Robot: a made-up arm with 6 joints. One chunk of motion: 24 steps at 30 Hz.
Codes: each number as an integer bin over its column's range. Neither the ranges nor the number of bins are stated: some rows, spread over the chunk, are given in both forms.
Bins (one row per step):
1: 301 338 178 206 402 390
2: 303 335 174 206 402 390
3: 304 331 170 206 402 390
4: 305 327 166 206 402 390
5: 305 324 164 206 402 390
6: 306 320 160 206 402 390
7: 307 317 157 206 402 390
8: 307 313 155 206 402 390
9: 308 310 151 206 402 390
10: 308 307 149 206 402 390
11: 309 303 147 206 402 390
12: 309 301 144 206 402 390
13: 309 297 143 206 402 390
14: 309 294 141 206 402 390
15: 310 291 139 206 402 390
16: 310 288 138 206 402 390
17: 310 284 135 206 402 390
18: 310 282 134 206 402 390
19: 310 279 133 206 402 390
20: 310 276 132 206 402 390
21: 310 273 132 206 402 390
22: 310 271 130 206 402 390
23: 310 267 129 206 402 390
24: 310 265 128 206 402 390
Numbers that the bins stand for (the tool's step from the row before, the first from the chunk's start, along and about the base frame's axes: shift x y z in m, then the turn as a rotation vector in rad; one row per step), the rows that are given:
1: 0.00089 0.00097 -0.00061 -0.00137 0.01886 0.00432
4: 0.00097 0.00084 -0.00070 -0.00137 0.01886 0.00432
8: 0.00101 0.00068 -0.00079 -0.00137 0.01886 0.00432
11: 0.00105 0.00056 -0.00085 -0.00137 0.01886 0.00432
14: 0.00105 0.00045 -0.00090 -0.00137 0.01886 0.00432
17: 0.00107 0.00033 -0.00094 -0.00137 0.01886 0.00432
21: 0.00107 0.00021 -0.00097 -0.00137 0.01886 0.00432
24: 0.00107 0.00011 -0.00100 -0.00137 0.01886 0.00432
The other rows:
2: 0.00093 0.00093 -0.00064 -0.00137 0.01886 0.00432
3: 0.00095 0.00089 -0.00067 -0.00137 0.01886 0.00432
5: 0.00097 0.00080 -0.00072 -0.00137 0.01886 0.00432
6: 0.00099 0.00076 -0.00075 -0.00137 0.01886 0.00432
7: 0.00101 0.00072 -0.00077 -0.00137 0.01886 0.00432
9: 0.00103 0.00064 -0.00082 -0.00137 0.01886 0.00432
10: 0.00103 0.00060 -0.00083 -0.00137 0.01886 0.00432
12: 0.00105 0.00053 -0.00087 -0.00137 0.01886 0.00432
13: 0.00105 0.00049 -0.00088 -0.00137 0.01886 0.00432
15: 0.00107 0.00042 -0.00091 -0.00137 0.01886 0.00432
16: 0.00107 0.00038 -0.00092 -0.00137 0.01886 0.00432
18: 0.00107 0.00031 -0.00095 -0.00137 0.01886 0.00432
19: 0.00107 0.00028 -0.00096 -0.00137 0.01886 0.00432
20: 0.00107 0.00024 -0.00097 -0.00137 0.01886 0.00432
22: 0.00107 0.00018 -0.00098 -0.00137 0.01886 0.00432
23: 0.00107 0.00014 -0.00099 -0.00137 0.01886 0.00432

